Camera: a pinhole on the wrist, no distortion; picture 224 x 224 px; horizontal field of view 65.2 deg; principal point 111.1 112.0 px. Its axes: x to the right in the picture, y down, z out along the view. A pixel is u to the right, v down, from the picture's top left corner.
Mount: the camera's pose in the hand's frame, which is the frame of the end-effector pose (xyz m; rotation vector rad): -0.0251 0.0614 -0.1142 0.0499 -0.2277 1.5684
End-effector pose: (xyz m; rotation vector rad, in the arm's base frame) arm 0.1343 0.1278 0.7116 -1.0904 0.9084 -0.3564
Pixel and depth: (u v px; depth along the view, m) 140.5 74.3 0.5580
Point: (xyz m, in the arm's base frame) 0.5029 0.4122 0.7236
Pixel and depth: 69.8 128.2 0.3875
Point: 0.2795 0.3000 0.8821
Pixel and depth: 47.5 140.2 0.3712
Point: 0.2529 0.2801 0.9224
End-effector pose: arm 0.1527 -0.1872 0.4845 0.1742 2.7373 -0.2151
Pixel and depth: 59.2 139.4 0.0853
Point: 0.1860 -0.1640 0.5338
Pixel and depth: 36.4 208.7 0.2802
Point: 0.3730 -0.3299 0.4677
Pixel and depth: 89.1 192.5 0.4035
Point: 0.4692 -0.3111 0.3615
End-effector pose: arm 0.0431 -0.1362 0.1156 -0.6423 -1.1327 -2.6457
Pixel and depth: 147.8 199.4 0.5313
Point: 0.5041 0.0976 0.2478
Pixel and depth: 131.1 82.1 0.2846
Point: 0.1208 -0.0388 0.2466
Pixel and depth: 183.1 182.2 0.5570
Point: 0.5245 0.0574 0.3670
